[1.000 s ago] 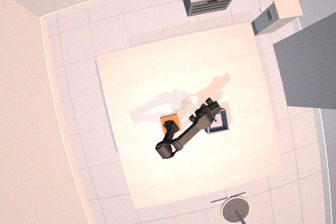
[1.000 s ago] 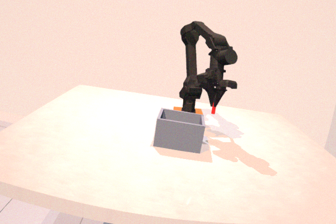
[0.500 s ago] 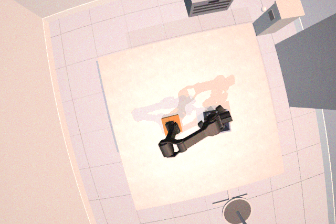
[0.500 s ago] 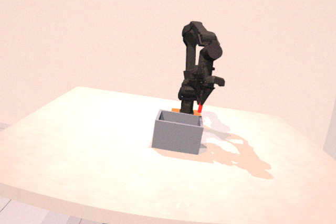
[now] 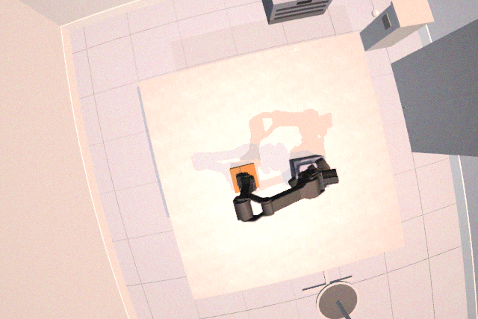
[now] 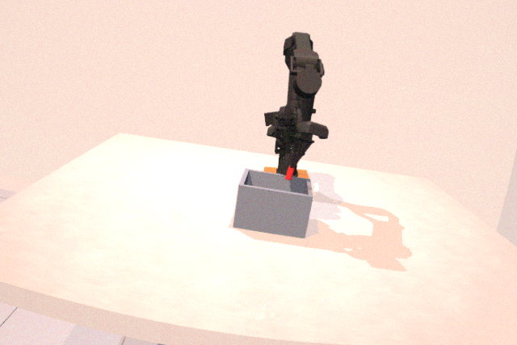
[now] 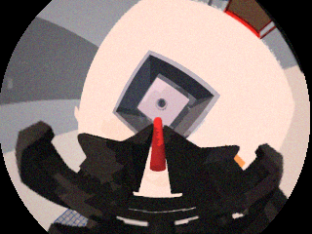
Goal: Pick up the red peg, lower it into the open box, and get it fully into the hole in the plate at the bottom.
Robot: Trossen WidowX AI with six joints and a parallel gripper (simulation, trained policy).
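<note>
My gripper tip is 1 cm past the red peg, 1 cm to the right of it and 1 cm below it. Also, from my gripper tip: grey box 3 cm ahead, 2 cm to the right, 10 cm below.
</note>
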